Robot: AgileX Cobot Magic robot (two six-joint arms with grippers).
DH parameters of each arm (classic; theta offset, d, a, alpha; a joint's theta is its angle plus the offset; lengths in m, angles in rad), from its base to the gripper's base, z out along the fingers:
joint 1: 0 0.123 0 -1.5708
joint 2: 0.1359 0 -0.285 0
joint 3: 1.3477 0 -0.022 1.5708
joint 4: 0 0.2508 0 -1.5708
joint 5: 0 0 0.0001 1.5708
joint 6: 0 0.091 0 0
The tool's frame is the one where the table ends.
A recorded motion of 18 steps. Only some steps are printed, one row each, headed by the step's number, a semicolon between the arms.
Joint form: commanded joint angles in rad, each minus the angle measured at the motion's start. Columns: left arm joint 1, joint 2, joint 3, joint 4, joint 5, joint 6; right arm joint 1, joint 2, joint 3, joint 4, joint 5, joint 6.
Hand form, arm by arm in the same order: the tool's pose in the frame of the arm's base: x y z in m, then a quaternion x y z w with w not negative. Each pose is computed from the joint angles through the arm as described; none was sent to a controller.
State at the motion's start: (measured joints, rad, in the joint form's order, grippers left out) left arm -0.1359 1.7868 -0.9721 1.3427 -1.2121 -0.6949; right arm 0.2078 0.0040 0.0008 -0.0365 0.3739 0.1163
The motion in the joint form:
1: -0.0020 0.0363 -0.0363 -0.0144 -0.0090 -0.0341; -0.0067 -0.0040 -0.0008 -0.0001 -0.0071 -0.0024
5: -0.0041 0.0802 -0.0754 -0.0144 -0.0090 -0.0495; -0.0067 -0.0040 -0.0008 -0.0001 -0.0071 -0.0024
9: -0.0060 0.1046 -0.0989 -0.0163 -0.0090 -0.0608; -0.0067 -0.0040 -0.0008 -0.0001 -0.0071 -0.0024
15: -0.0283 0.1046 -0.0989 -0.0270 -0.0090 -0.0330; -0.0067 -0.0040 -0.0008 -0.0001 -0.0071 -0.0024
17: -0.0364 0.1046 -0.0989 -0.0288 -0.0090 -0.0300; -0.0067 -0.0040 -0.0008 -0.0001 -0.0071 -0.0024
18: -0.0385 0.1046 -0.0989 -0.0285 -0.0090 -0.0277; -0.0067 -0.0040 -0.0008 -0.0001 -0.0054 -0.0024
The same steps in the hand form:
1: 0.3321 -0.1298 0.2310 0.46153 0.56273 -0.38895 0.56484; 0.0522 0.0094 0.1802 -0.04449 0.79743 0.07903 0.59656
5: 0.3425 -0.1320 0.2248 0.45703 0.56725 -0.39478 0.55991; 0.0522 0.0094 0.1802 -0.04449 0.79743 0.07903 0.59656
9: 0.3484 -0.1335 0.2218 0.45343 0.56973 -0.39872 0.55752; 0.0522 0.0094 0.1802 -0.04449 0.79743 0.07903 0.59656
15: 0.3460 -0.1411 0.2224 0.46310 0.55867 -0.39767 0.56150; 0.0522 0.0094 0.1802 -0.04449 0.79743 0.07903 0.59656
17: 0.3449 -0.1439 0.2225 0.46544 0.55617 -0.39918 0.56097; 0.0522 0.0094 0.1802 -0.04449 0.79743 0.07903 0.59656
18: 0.3446 -0.1446 0.2225 0.46679 0.55513 -0.39911 0.56093; 0.0521 0.0094 0.1800 -0.04450 0.79794 0.07891 0.59589

